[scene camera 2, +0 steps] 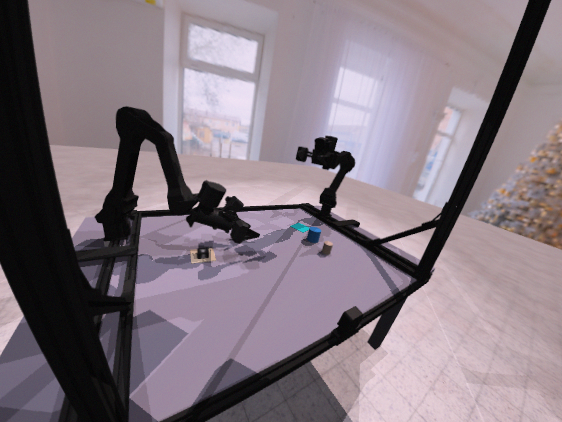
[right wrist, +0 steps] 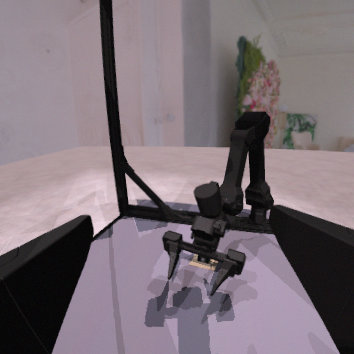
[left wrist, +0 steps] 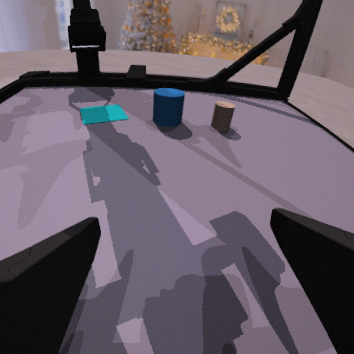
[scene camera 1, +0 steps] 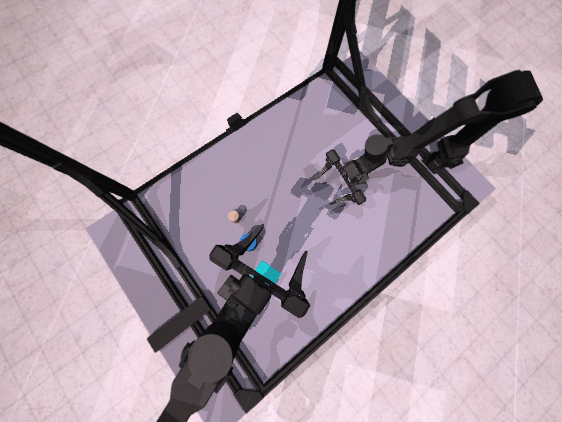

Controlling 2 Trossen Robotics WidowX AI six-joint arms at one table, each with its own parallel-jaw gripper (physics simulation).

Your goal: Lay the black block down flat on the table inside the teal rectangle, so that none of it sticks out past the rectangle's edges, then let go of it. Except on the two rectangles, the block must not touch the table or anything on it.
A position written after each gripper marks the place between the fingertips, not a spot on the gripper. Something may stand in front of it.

The left gripper (scene camera 1: 321, 192) is open and holds nothing. The right gripper (scene camera 1: 284, 237) is open, with nothing in its grasp. A blue cylinder (left wrist: 167, 102) rests on the table.
